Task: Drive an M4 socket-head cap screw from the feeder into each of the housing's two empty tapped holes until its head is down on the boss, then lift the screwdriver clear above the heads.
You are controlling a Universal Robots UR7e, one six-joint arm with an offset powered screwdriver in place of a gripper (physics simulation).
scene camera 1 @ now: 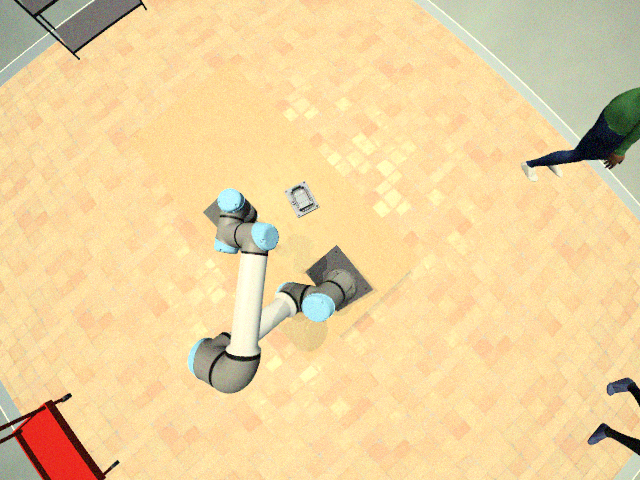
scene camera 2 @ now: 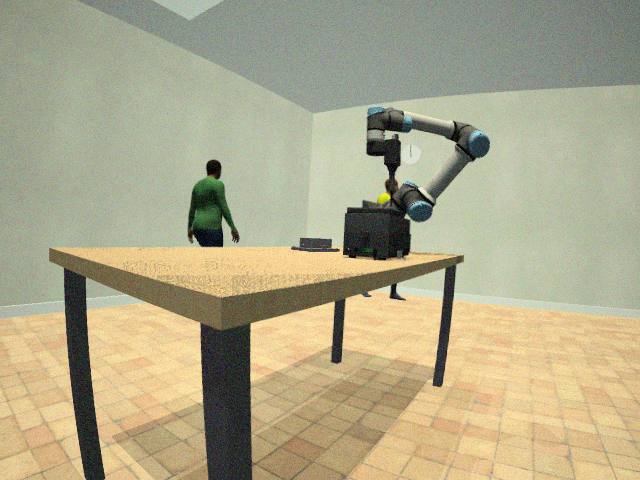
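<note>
The grey housing [scene camera 1: 302, 199] [scene camera 2: 315, 244] lies flat on the table [scene camera 1: 206, 118] [scene camera 2: 170, 266], with a raised rectangular middle. Its tapped holes and any screws are too small to tell. The black box-shaped screw feeder [scene camera 2: 368, 232] stands beside it; in scene camera 1 a corner of the feeder [scene camera 1: 210, 211] shows from under the wrist. My screwdriver [scene camera 2: 391, 190] points straight down over the feeder, with its thin shaft near the feeder's top. The wrist hides it from above. Whether its tip touches the feeder or carries a screw I cannot tell.
The arm's dark base plate [scene camera 1: 336, 255] is on the table near the housing. A person in green [scene camera 1: 622, 113] [scene camera 2: 208, 204] stands beyond the table; another person in yellow [scene camera 2: 383, 198] is partly hidden behind the arm. A red cart [scene camera 1: 56, 444] and a dark shelf unit [scene camera 1: 98, 28] stand near the walls.
</note>
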